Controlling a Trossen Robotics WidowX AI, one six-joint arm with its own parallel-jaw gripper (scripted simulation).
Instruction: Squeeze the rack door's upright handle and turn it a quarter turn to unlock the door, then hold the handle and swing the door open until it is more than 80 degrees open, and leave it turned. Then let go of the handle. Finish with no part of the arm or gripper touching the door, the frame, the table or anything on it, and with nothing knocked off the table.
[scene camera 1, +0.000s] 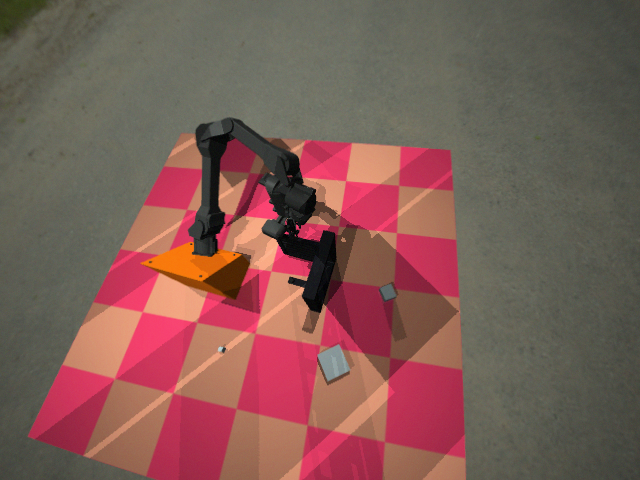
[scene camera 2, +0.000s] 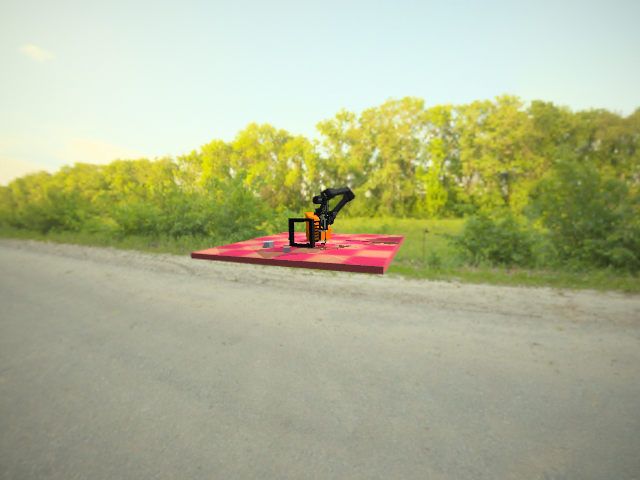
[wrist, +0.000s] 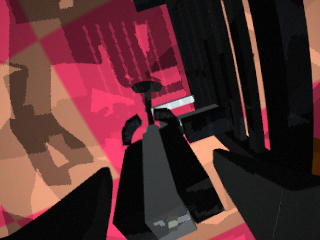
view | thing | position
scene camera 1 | gripper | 291, 223
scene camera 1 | black rack door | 291, 245
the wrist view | gripper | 162, 165
